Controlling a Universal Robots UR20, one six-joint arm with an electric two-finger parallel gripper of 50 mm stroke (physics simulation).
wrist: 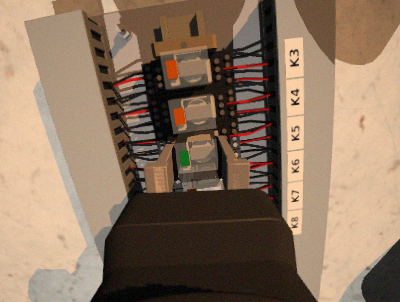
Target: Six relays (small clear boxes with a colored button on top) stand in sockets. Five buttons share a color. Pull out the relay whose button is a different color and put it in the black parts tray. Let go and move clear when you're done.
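Places are measured from the arm's base along level axes (x ahead, y left, z up), in metres.
Pixels of known places: gripper, fingertip midpoint: (197, 149).
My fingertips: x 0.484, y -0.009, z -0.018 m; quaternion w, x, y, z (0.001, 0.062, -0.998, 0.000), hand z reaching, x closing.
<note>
Ahead of a thing's pixels: the offset from my fingertips to its top centre. "pt": to the spot under its first point.
The relay with a green button {0.000 m ahead, 0.004 m right, 0.033 m up} (184, 158) is third from the top of the row, beside label K5. My gripper (197, 149) is shut on this clear relay, with one finger on each side of it. How deep it sits in its socket is hard to tell. Two relays with orange buttons, one at the top {pt 0.011 m ahead, 0.057 m right, 0.032 m up} (187, 69) and one below it {0.006 m ahead, 0.031 m right, 0.033 m up} (192, 114), stand upright in their sockets. Part of another relay {0.006 m back, 0.022 m left, 0.033 m up} (207, 185) shows below the green one. The gripper body hides the rest of the row. The black parts tray cannot be made out for certain.
A grey wire duct {0.074 m ahead, 0.057 m left, 0.007 m up} (70, 100) runs along the left. A label strip {pt 0.072 m back, 0.035 m right, 0.007 m up} (295, 115) marked K3 to K8 lies on the right duct. Red and black wires run to both sides. A tan end block {0.015 m ahead, 0.076 m right, 0.004 m up} (184, 45) stands above the row. A dark object (387, 277) shows at the lower right corner.
</note>
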